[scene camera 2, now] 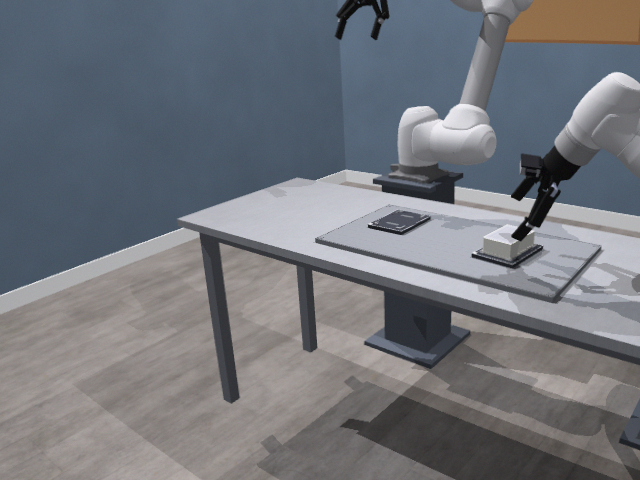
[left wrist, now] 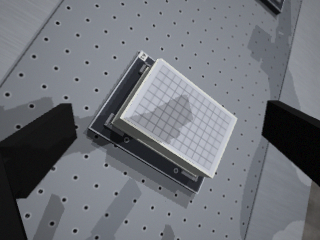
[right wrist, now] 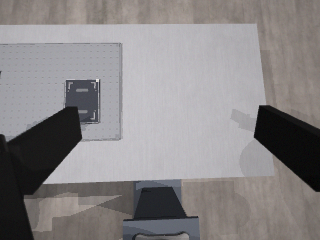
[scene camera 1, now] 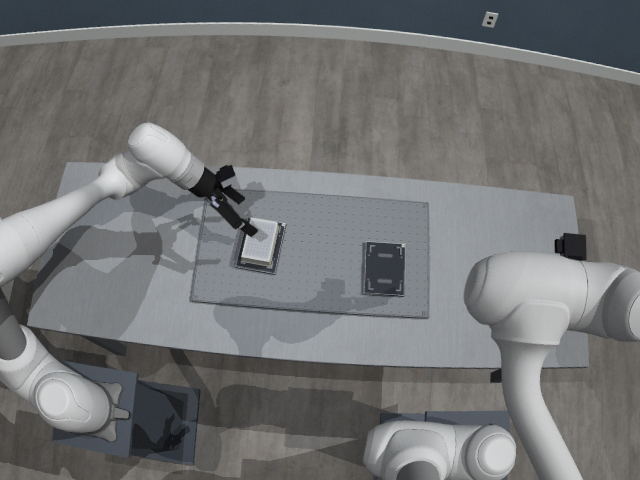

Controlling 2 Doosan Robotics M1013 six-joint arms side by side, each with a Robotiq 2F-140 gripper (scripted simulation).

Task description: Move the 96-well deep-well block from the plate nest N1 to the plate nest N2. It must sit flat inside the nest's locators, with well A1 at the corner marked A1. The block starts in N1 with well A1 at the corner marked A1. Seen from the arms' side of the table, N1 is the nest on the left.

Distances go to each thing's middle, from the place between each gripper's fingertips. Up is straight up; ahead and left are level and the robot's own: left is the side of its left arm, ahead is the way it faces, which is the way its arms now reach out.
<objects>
I see my left gripper (scene camera 2: 515, 217) 4 cm past the white deep-well block (scene camera 1: 259, 249), 4 cm to the left of it and 9 cm above it. Also, from my left hand: nest N1 (left wrist: 116, 101): 4 cm behind, 4 cm to the right, 12 cm below; then nest N2 (scene camera 1: 376, 267): 7 cm behind, 41 cm to the right, 12 cm below.
My right gripper is now 160 mm short of the nest N2, 270 mm to the right of it and 540 mm above it. Round my right hand: nest N1: 190 mm ahead, 640 mm to the left, 540 mm below; white deep-well block: 190 mm ahead, 640 mm to the left, 520 mm below.
</objects>
